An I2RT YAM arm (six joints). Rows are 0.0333 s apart.
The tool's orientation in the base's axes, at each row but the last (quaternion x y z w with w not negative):
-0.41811, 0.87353, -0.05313, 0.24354
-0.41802, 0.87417, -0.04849, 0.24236
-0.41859, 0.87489, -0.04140, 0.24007
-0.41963, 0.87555, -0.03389, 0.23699
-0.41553, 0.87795, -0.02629, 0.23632
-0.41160, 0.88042, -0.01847, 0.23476
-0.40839, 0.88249, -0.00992, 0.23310
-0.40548, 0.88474, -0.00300, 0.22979
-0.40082, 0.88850, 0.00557, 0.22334
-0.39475, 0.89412, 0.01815, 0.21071
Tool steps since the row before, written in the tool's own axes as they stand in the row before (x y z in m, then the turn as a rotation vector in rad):
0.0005, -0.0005, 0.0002, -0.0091, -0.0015, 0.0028
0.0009, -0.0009, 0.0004, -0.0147, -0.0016, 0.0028
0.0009, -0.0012, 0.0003, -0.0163, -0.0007, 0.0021
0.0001, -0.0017, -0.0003, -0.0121, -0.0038, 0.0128
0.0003, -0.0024, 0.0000, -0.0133, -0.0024, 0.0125
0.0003, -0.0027, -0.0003, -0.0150, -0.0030, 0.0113
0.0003, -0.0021, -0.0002, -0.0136, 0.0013, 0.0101
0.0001, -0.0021, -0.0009, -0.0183, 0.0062, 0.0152
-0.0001, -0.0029, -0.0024, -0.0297, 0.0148, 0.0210
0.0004, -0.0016, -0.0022, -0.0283, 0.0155, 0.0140
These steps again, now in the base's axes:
0.0002, -0.0007, -0.0002, 0.0072, 0.0062, 0.0015
0.0003, -0.0012, -0.0004, 0.0103, 0.0104, 0.0036
0.0005, -0.0014, -0.0003, 0.0102, 0.0121, 0.0046
0.0010, -0.0012, 0.0007, 0.0149, 0.0084, -0.0057
0.0016, -0.0018, 0.0005, 0.0144, 0.0102, -0.0053
0.0016, -0.0021, 0.0008, 0.0153, 0.0108, -0.0034
0.0013, -0.0017, 0.0005, 0.0109, 0.0125, -0.0038
0.0011, -0.0016, 0.0012, 0.0121, 0.0201, -0.0074
0.0012, -0.0024, 0.0027, 0.0149, 0.0351, -0.0095
0.0001, -0.0018, 0.0021, 0.0110, 0.0332, -0.0038

